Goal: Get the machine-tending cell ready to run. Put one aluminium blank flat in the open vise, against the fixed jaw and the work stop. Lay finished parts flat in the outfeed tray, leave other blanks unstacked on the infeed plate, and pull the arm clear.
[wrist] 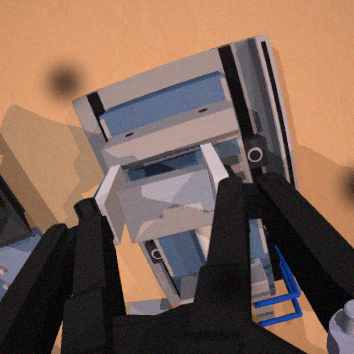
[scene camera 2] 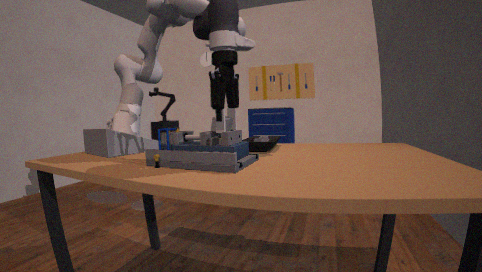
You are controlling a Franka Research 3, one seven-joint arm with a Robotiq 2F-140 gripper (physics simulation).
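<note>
My gripper [scene camera 2: 225, 120] [wrist: 163, 170] points down over the vise, shut on a grey aluminium blank [wrist: 167, 207] between its pale fingertips. In the wrist view the blank spans the gap between the fingers, beside the vise's fixed jaw [scene camera 2: 231, 137] [wrist: 170, 131]. In the scene view the fingertips are just above or at jaw height. Whether the blank touches the jaw or the vise bed cannot be told. The vise's blue bed [wrist: 165, 102] shows beyond the fixed jaw. The work stop cannot be made out clearly. A black tray [scene camera 2: 263, 146] with grey parts stands behind the vise.
The vise sits on a grey base [scene camera 2: 192, 159] on the wooden table [scene camera 2: 350, 170]. A blue wire frame [scene camera 2: 160, 139] [wrist: 280, 301] stands at its near end. A grey box [scene camera 2: 97, 142] stands at the left. A dark tray edge [wrist: 10, 212] shows at the wrist view's left.
</note>
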